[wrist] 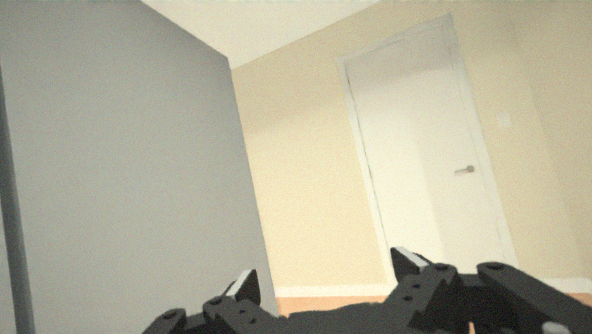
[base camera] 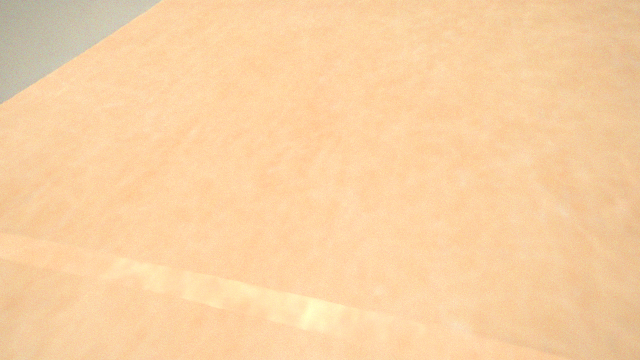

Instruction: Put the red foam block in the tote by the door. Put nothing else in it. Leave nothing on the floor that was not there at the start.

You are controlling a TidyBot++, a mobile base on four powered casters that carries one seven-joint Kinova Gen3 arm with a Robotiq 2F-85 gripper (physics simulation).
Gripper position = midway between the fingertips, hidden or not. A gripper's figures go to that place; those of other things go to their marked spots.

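White door (wrist: 431,188) at 2.14 m from the lens; my gripper (wrist: 324,273) at 0.16 m from the lens.
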